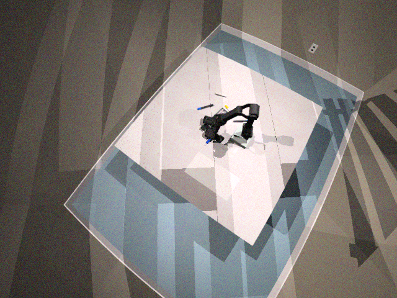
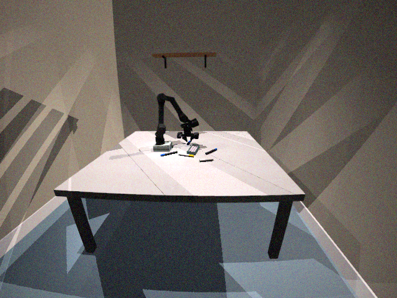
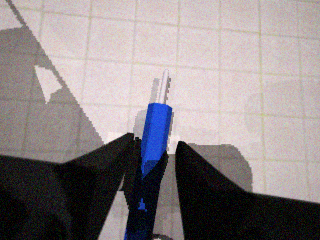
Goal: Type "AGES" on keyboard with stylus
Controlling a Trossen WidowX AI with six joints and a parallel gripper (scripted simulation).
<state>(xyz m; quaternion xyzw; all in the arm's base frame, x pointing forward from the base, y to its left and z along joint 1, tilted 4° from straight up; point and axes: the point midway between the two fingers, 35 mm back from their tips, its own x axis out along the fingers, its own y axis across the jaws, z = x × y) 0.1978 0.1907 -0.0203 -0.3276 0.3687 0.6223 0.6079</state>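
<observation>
The stylus lies 1 cm to the left of my gripper tip.
</observation>
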